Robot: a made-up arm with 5 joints.
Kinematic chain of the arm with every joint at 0, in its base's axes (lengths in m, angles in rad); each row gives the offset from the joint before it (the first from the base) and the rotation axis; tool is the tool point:
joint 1: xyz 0 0 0.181 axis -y
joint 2: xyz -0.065 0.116 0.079 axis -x
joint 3: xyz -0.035 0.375 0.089 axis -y
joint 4: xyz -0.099 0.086 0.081 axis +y
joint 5: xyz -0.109 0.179 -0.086 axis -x
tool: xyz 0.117 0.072 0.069
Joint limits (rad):
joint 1: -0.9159..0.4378
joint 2: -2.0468..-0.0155
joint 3: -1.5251..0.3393
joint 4: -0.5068..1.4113
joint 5: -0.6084..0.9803
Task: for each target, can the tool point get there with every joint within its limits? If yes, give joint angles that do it. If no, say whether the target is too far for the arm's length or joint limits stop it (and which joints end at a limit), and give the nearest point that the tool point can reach.
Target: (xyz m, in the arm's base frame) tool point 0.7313 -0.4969 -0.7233
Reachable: no: too far | nearest point 0.4525 -0.3560 0.5404 | short by 1.302 m
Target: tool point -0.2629 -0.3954 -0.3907
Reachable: no: joint limits stop it (at a limit: joint 1, joint 2, joint 4, joint 5) | nearest point -0.4002 -0.3672 0.6253 | short by 1.026 m
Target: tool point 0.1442 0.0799 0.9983
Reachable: yes | joints -0.3210 -1.3607 -0.7315 -0.3511 0.0939
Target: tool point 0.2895 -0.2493 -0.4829
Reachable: no: joint limits stop it (at a limit: joint 1, joint 2, joint 3, joint 4, joint 5) | nearest point 0.4525 -0.3560 0.5404 | short by 1.042 m
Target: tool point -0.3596 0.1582 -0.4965
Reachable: no: joint limits stop it (at a limit: joint 1, joint 2, joint 3, joint 5) | nearest point -0.3037 0.8527 0.1822 | short by 0.973 m
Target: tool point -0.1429 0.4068 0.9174
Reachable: yes | joints -0.0799 -0.9273 0.1045 0.9682 -0.2887
